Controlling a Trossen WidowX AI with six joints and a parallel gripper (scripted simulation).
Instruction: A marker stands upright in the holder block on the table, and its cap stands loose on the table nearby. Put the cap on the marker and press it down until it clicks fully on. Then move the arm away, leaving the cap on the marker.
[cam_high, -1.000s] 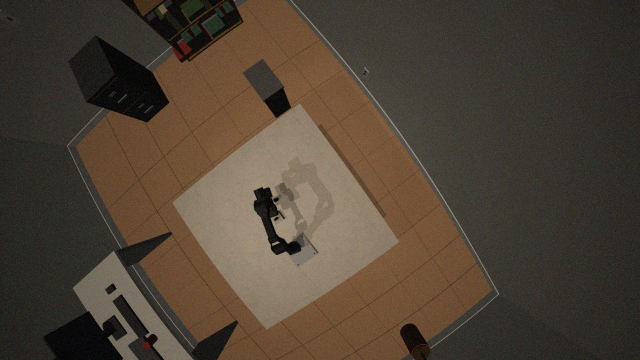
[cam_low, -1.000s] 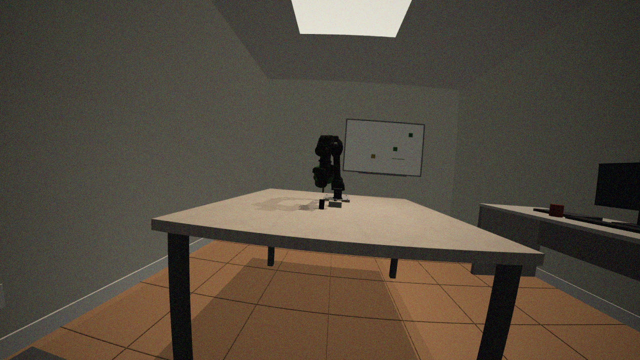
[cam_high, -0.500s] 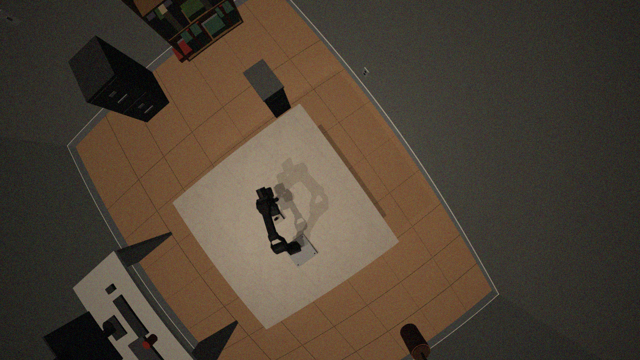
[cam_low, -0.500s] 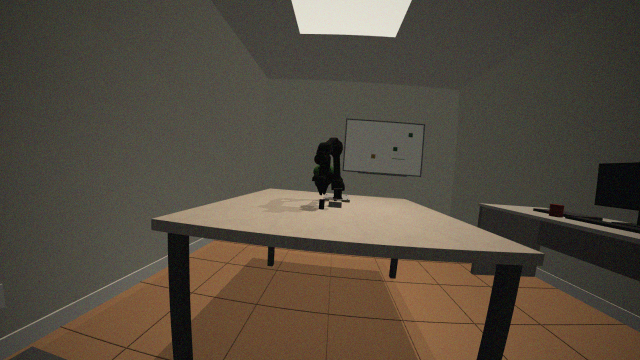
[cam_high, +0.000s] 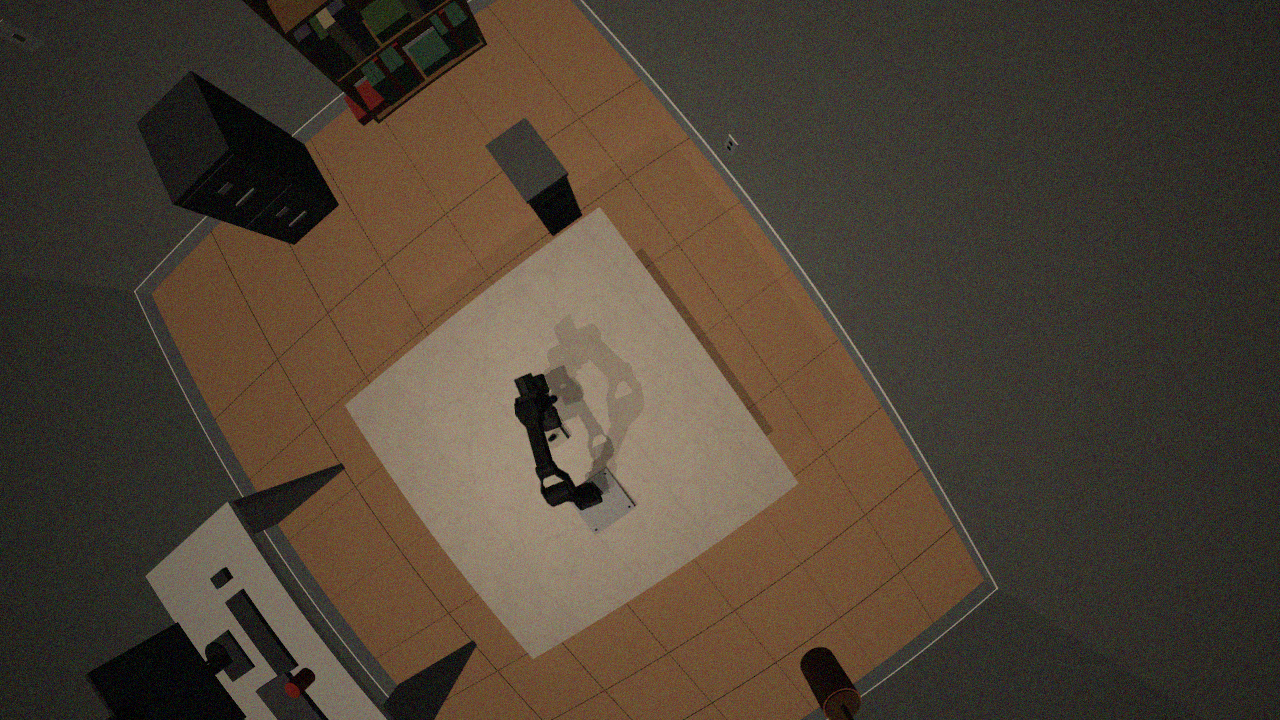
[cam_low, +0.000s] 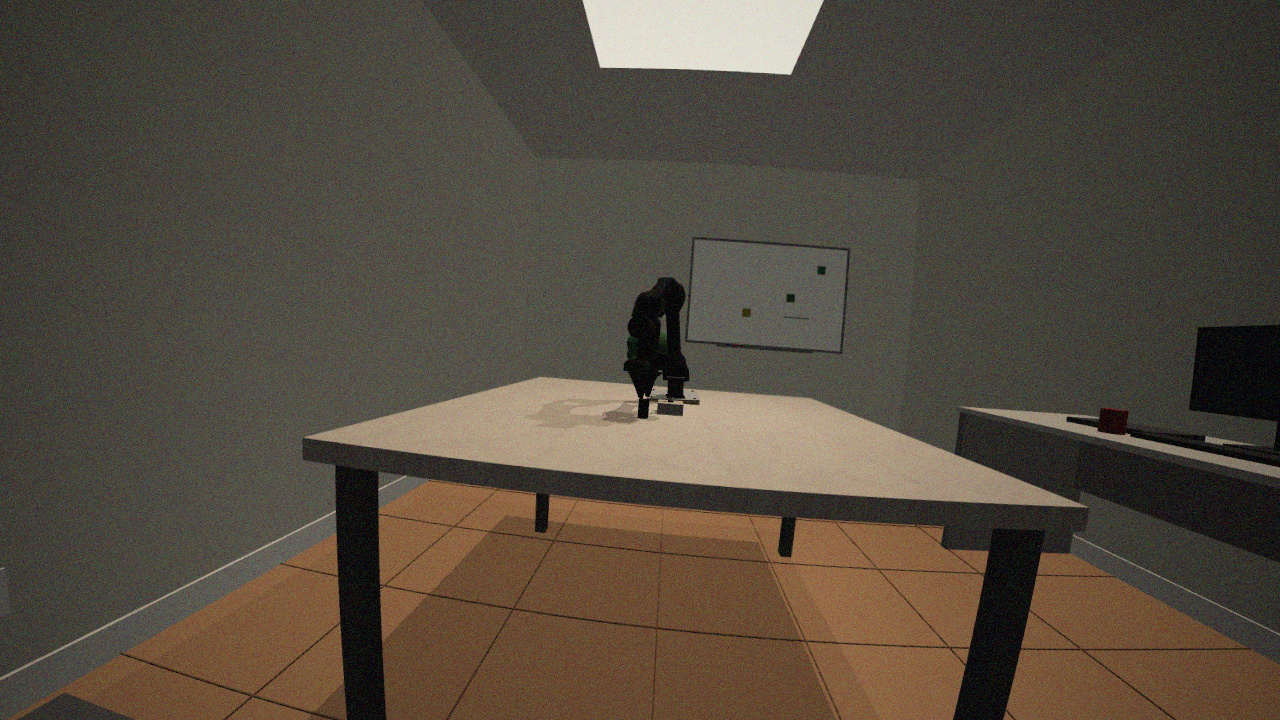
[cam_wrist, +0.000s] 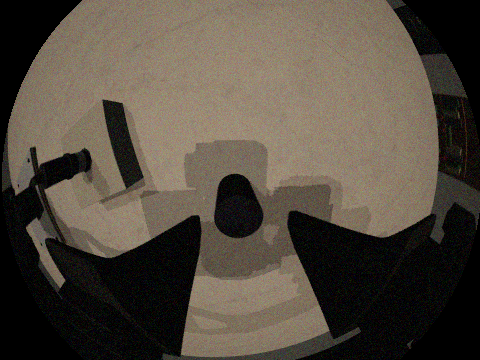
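My gripper tip is now 3 cm above the cap. Also, from my gripper tip: holder block (10 cm behind, 9 cm to the left, 4 cm below).
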